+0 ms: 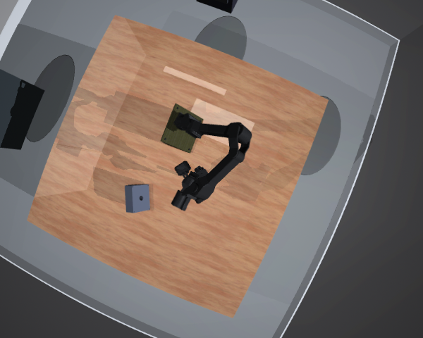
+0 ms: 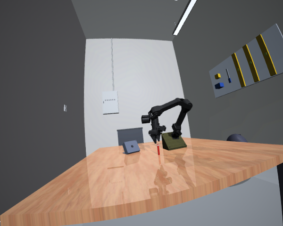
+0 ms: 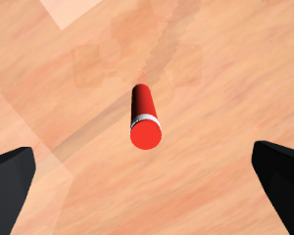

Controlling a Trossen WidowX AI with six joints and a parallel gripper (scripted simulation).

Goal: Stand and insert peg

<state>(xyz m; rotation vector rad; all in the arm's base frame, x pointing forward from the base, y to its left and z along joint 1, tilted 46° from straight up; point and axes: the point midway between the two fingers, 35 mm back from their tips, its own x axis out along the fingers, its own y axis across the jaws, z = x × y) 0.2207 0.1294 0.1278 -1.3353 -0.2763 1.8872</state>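
Right now the red peg is 4 cm below my gripper tip. From my gripper tip the other things lie so: grey sloped panel (21 cm ahead, 21 cm to the right, 5 cm below).
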